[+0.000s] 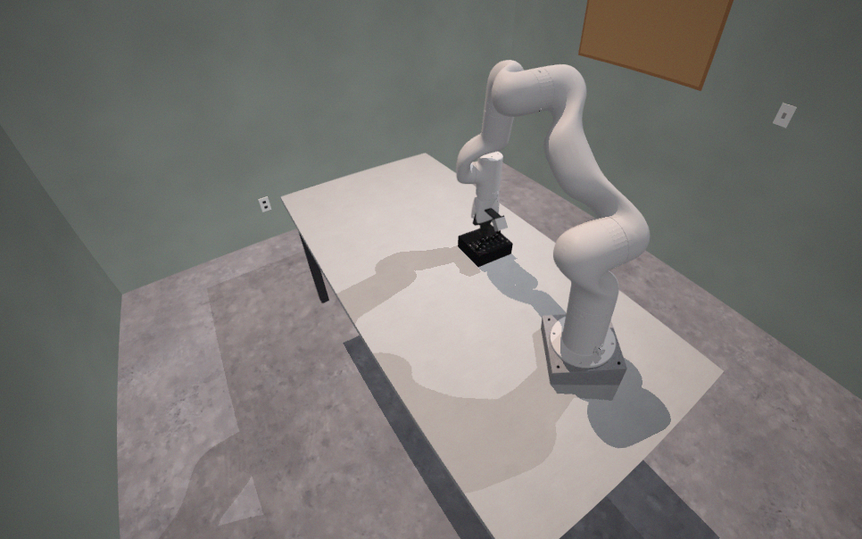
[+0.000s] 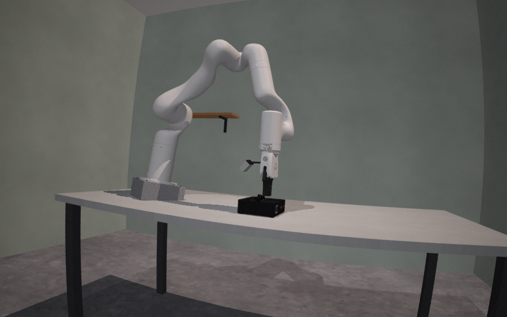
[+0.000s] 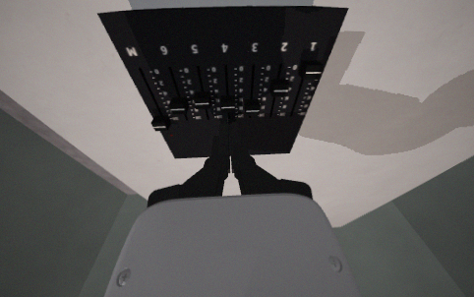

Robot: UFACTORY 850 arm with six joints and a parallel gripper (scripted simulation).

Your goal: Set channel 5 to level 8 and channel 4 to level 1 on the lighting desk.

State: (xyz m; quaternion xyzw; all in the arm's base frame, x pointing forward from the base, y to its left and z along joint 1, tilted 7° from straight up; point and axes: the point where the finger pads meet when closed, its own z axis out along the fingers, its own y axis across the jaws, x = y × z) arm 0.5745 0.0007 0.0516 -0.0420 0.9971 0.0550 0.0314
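Right now the channel 4 fader cap is 3 cm below my hand and 3 cm behind it. Also, from my hand: channel 1 fader cap (6 cm to the left, 6 cm behind, 3 cm below); then channel 5 fader cap (3 cm below, 3 cm behind, 2 cm to the right).
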